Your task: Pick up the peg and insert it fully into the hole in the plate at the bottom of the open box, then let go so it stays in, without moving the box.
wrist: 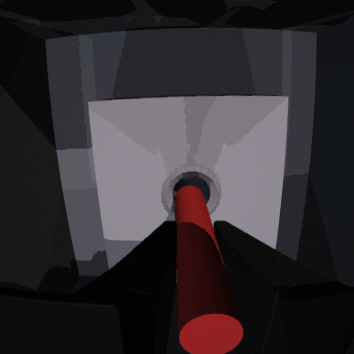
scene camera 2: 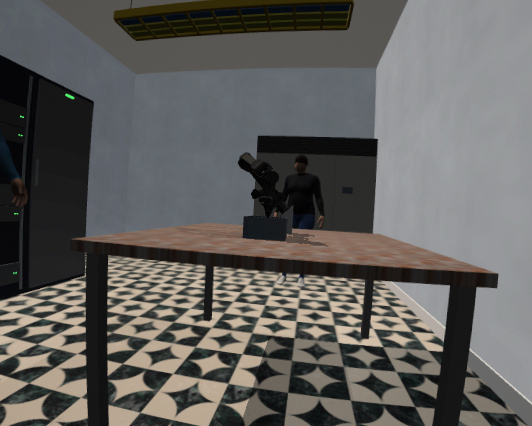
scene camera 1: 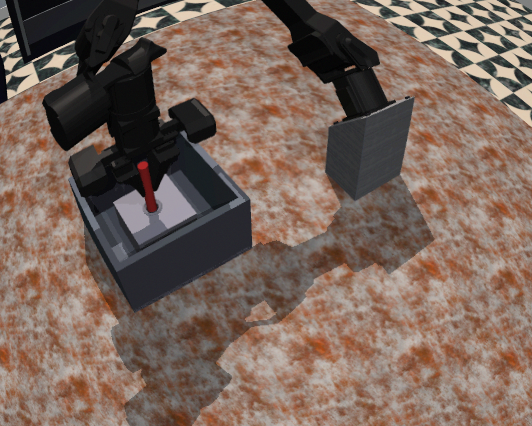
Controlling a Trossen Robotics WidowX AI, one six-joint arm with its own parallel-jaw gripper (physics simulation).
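Where they show: gripper, between the fingertips: (wrist: pixel 194 231) (scene camera 1: pixel 148 192); arm's base, origin of its link: (scene camera 2: pixel 286 211) (scene camera 1: pixel 370 111).
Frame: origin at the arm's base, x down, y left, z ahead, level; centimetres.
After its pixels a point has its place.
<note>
The red peg (scene camera 1: pixel 147 187) {x 2.0, y -9.9, z 30.6 cm} (wrist: pixel 202 260) {x 0.6, y -11.3, z 30.3 cm} stands near upright with a slight tilt, held in my gripper (scene camera 1: pixel 149 190) {x 3.6, y -10.5, z 30.4 cm} (wrist: pixel 194 231) {x 3.6, y -10.5, z 30.4 cm}. The gripper is shut on it, inside the open dark grey box (scene camera 1: pixel 192 267) {x 9.7, y -1.2, z 30.8 cm} (scene camera 2: pixel 265 228) {x 7.7, y -11.0, z 39.7 cm}. The peg's lower end is at the ringed hole (wrist: pixel 192 176) in the pale plate (scene camera 1: pixel 175 200) {x 6.9, y -9.6, z 27.1 cm} (wrist: pixel 130 200) {x 6.9, y -10.8, z 33.2 cm}. In the wrist view the end overlaps the near part of the hole, and dark opening shows beyond and beside it. How deep the end sits cannot be told. In scene camera 2 the box wall hides the peg.
The box walls rise close around the fingers. A grey block (scene camera 1: pixel 370 152) {x 3.6, y 3.4, z 3.5 cm} below a dark arm-like part (scene camera 1: pixel 360 92) {x -3.8, y -0.8, z 1.7 cm} stands right of the box in scene camera 1. The box stands on the mottled table (scene camera 1: pixel 325 350) {x 12.7, y 17.7, z 25.4 cm} (scene camera 2: pixel 350 250) {x 12.7, y 21.4, z 60.1 cm}. A person (scene camera 2: pixel 301 192) stands behind the table.
</note>
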